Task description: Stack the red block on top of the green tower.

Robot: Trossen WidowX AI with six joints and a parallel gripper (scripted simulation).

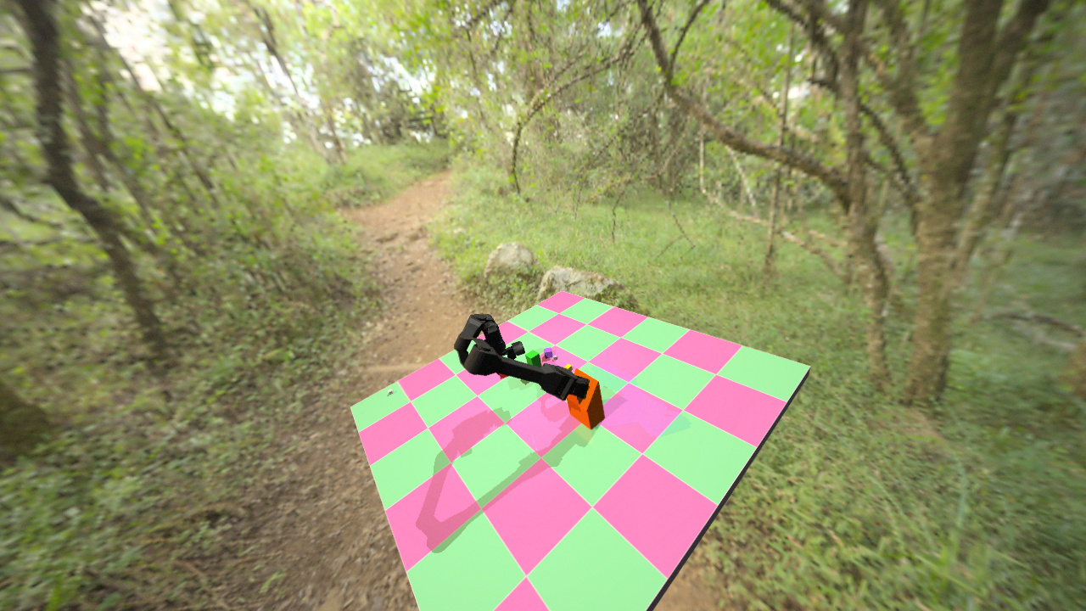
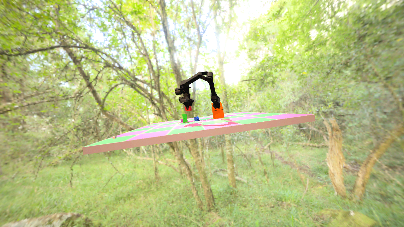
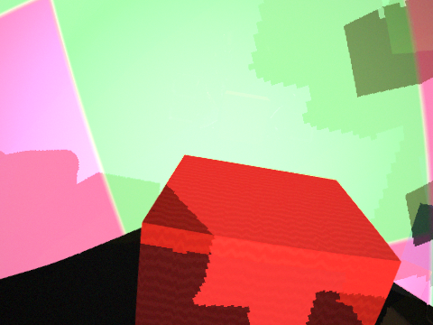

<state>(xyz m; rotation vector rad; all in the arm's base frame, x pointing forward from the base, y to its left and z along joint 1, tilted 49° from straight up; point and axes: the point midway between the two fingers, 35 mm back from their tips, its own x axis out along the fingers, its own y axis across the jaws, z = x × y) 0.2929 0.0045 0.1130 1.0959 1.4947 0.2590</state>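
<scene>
The small purple block is 6 cm ahead of my gripper tip, 27 cm to the right of it and 11 cm below it. Also, from my gripper tip: blue block (8 cm behind, 15 cm to the right, 10 cm below); red block (2 cm above).
</scene>
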